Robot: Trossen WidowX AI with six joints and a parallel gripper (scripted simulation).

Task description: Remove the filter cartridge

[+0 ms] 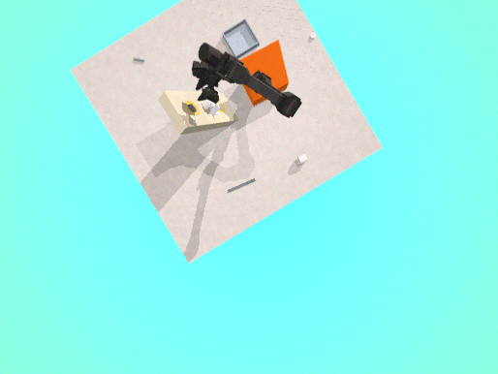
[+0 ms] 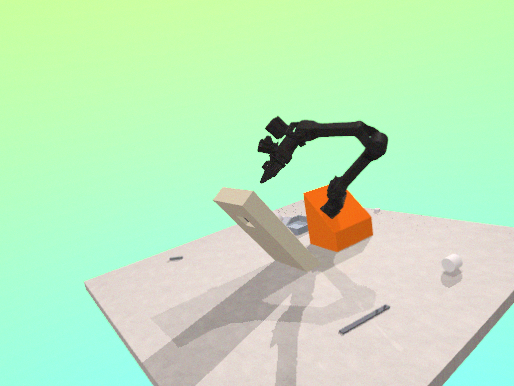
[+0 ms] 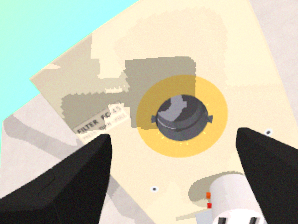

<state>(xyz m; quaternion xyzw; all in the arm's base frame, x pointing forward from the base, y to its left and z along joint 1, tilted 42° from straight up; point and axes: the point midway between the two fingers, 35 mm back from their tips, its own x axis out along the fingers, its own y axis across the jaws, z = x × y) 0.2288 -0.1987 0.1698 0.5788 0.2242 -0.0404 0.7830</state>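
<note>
My gripper tip is 140 mm above the round filter cartridge and 30 mm past it. The rest, counted from my gripper tip: small grey bar (510 mm to the right, 330 mm below, 120 mm ahead); cream service panel (160 mm below, 20 mm ahead); grey tray (400 mm behind, 330 mm below, 230 mm to the right).
</note>
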